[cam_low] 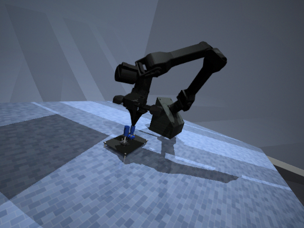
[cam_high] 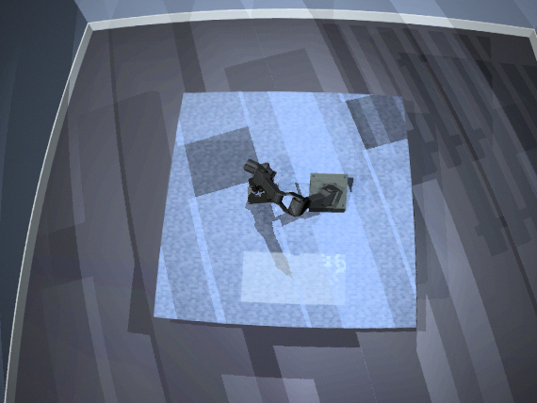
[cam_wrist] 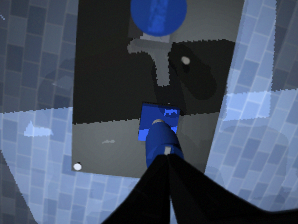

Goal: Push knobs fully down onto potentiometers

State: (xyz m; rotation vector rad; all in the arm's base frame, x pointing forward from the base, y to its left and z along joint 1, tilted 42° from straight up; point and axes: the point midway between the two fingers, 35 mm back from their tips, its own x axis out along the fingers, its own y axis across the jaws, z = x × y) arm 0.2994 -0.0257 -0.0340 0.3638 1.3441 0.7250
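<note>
Now: gripper tip 60 mm short of the knob and 20 mm to the right of it.
</note>
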